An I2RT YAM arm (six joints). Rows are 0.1 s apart.
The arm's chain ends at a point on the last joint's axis. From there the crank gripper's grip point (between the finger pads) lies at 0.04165 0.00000 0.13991 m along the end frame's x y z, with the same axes.
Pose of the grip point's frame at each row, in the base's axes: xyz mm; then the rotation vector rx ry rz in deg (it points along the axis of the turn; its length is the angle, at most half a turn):
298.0, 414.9, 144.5, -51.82, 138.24, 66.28
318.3, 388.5, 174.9, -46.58, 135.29, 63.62
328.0, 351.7, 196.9, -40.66, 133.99, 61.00
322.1, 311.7, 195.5, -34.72, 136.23, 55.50
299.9, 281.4, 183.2, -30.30, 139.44, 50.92
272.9, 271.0, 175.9, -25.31, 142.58, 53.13
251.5, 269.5, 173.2, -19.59, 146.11, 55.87
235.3, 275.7, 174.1, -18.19, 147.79, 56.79
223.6, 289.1, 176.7, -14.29, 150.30, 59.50
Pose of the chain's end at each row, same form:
327.8, 322.4, 253.4, -51.82, 138.24, 66.28
333.9, 291.6, 283.0, -46.58, 135.29, 63.62
331.3, 252.8, 304.2, -40.66, 133.99, 61.00
315.7, 218.1, 307.4, -34.72, 136.23, 55.50
289.6, 194.5, 300.0, -30.30, 139.44, 50.92
267.1, 182.1, 291.6, -25.31, 142.58, 53.13
251.3, 178.1, 287.0, -19.59, 146.11, 55.87
238.5, 183.9, 287.5, -18.19, 147.79, 56.79
232.0, 194.6, 287.6, -14.29, 150.30, 59.50

